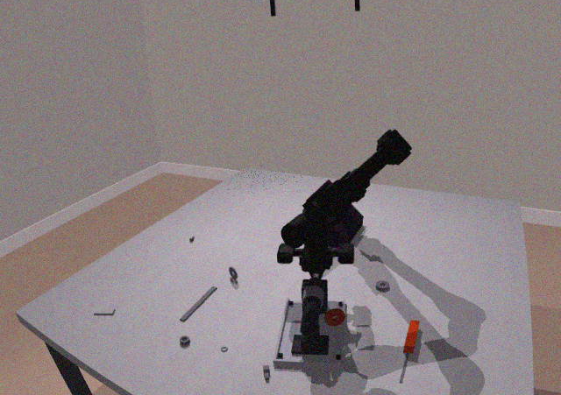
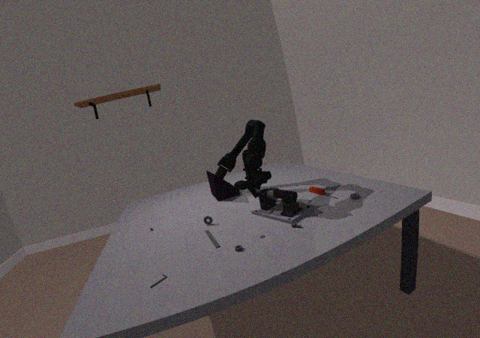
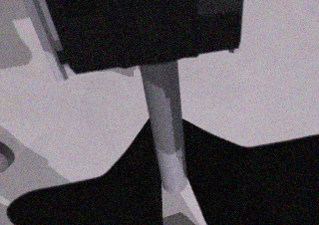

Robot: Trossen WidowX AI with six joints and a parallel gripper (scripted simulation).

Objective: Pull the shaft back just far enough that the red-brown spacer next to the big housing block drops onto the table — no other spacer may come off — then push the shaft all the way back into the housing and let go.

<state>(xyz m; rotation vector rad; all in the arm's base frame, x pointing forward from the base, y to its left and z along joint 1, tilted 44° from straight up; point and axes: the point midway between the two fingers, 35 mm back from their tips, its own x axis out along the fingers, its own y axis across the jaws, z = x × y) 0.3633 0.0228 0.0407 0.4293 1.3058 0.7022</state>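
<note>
The grey shaft lies 70 mm ahead of my gripper tip, 30 mm above it and 20 mm to the left of it. Round my gripper tip: flat metal bar (280 mm to the right, 130 mm ahead, 40 mm below); then small bolt (300 mm ahead, 40 mm below, 20 mm to the right); then light grey spacer (120 mm ahead, 30 mm to the left, 30 mm above).
</note>
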